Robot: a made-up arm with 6 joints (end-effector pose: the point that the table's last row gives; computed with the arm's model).
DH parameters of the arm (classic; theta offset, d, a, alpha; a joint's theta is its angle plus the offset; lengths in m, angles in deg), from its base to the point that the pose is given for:
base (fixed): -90 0.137 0 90
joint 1: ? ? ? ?
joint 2: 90 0.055 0.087 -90
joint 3: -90 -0.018 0.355 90
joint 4: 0 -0.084 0.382 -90
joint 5: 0 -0.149 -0.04 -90
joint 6: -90 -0.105 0.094 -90
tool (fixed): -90 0.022 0 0
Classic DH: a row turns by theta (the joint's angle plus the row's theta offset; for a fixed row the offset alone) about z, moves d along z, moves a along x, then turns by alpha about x.
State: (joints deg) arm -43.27 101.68 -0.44 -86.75 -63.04 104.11
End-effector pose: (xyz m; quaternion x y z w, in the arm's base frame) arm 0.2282 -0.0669 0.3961 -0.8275 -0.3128 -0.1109 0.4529
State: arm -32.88 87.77 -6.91 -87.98 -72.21 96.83
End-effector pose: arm 0.2382 -0.0980 0.3567 -0.9111 -0.1243 -0.0573 0.3888
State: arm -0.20 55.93 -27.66 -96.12 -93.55 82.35
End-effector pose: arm 0.1624 -0.1402 0.3567 -0.9359 0.3007 0.0078 0.1835
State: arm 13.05 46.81 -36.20 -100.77 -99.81 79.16
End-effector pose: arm 0.1215 -0.1174 0.3767 -0.9079 0.3960 -0.0110 0.1369
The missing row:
joint 1: 0 0.086 0.019 -90
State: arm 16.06 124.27 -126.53 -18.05 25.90 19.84
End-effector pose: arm 0.3842 -0.4176 -0.1552 0.6943 -0.1127 0.6974 0.1373
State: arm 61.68 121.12 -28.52 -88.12 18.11 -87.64
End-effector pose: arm 0.2200 0.2463 0.1855 -0.0100 0.3404 0.8569 0.3871
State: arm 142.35 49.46 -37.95 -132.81 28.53 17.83
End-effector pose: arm 0.1911 0.1550 0.1830 0.1957 0.6639 -0.1792 0.6992
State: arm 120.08 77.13 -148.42 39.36 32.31 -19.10
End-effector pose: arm -0.3290 -0.3685 0.6046 -0.3876 -0.3601 0.5110 0.6775
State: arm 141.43 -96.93 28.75 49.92 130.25 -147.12
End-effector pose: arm 0.0950 0.9605 -0.0935 -0.3191 0.8069 -0.3007 0.3959
